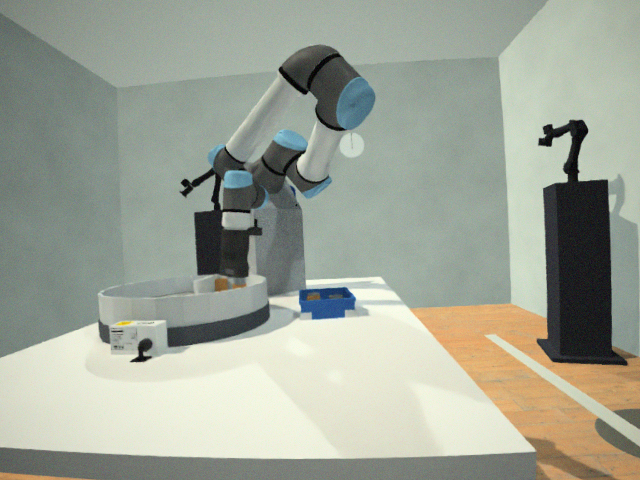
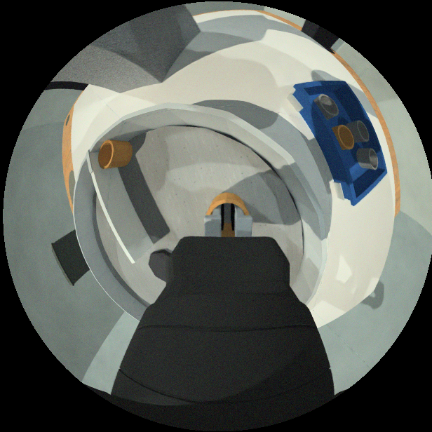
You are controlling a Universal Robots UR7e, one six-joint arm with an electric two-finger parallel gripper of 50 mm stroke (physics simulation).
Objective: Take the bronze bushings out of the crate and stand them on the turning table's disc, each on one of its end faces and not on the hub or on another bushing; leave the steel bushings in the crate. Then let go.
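Places are measured from the arm's base along level axes (x left, y ahead, z down), in centimetres.
Pixels of known places: arm's base at its link origin: [image 1: 264, 179].
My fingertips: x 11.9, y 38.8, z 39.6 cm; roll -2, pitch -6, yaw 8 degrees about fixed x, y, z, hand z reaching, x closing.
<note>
For each thing: its top centre in the pictures, then the offset to it from my fingertips. "spot": a spot on its surface instead.
- blue crate at its top centre: [image 1: 325, 293] dx +21.8, dy -10.4, dz +0.3 cm
- white labelled box at its top centre: [image 1: 137, 323] dx -3.7, dy +30.6, dz -0.5 cm
- small black device at a spot on its surface: [image 1: 143, 350] spot: dx +0.1, dy +33.0, dz +3.9 cm
My gripper [image 1: 240, 280] [image 2: 227, 209] has its fingers inside the bore of a bronze bushing [image 1: 238, 285] [image 2: 227, 198], spread against it from within and holding it over the disc [image 2: 200, 160]. I cannot tell whether its lower end touches the disc. Another bronze bushing [image 1: 221, 284] [image 2: 120, 153] stands upright on the disc beside the divider wall. The dark hub [image 2: 160, 265] is partly hidden by the gripper body. The blue crate [image 1: 326, 310] [image 2: 325, 162] holds one bronze bushing [image 1: 313, 297] [image 2: 344, 137] and three steel bushings, one at its far end [image 2: 327, 106], the others [image 2: 360, 131] [image 2: 368, 158] beside the bronze.
A pale wall [image 1: 180, 313] [image 2: 270, 145] rings the disc, and a divider [image 2: 120, 215] stands inside it. A white labelled box [image 1: 138, 338] and a small black device [image 1: 143, 350] stand in front of the turning table. A black pedestal with an arm [image 1: 577, 268] stands at the right.
</note>
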